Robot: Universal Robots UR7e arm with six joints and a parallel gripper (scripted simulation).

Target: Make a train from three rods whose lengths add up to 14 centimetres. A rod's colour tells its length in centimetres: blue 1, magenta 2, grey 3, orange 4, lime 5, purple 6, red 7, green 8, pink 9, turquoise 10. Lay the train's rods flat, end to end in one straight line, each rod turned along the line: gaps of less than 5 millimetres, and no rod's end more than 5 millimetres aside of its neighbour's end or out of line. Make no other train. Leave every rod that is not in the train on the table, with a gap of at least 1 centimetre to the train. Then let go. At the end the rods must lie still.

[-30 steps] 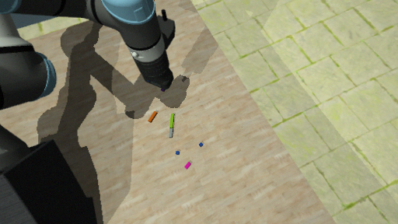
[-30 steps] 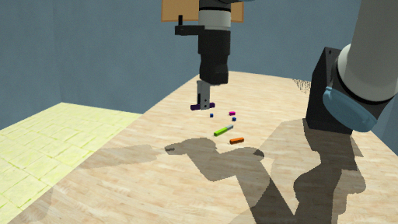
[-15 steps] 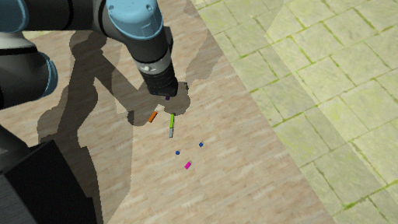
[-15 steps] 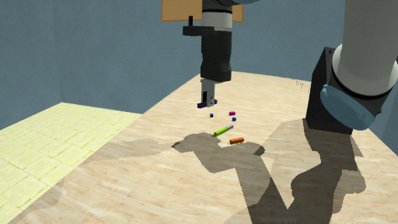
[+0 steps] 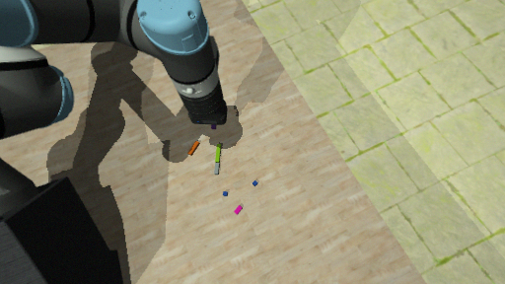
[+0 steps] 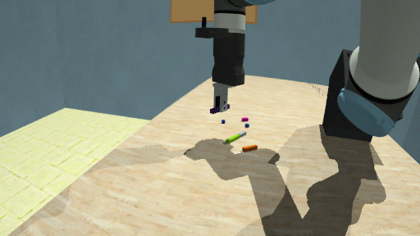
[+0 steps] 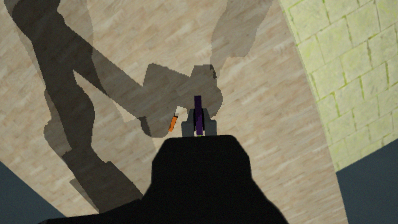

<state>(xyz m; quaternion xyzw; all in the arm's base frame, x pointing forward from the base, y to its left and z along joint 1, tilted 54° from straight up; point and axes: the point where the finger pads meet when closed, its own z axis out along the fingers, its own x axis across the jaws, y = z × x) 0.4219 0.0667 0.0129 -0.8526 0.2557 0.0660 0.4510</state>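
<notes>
Right now my hand is 30 mm past the lime rod, 50 mm to the left of it and 110 mm above it. From my hand the other things lie so: orange rod (80 mm behind, 10 mm to the right, 110 mm below); then grey rod (50 mm behind, 90 mm to the right, 110 mm below); then purple rod (10 mm below).
</notes>
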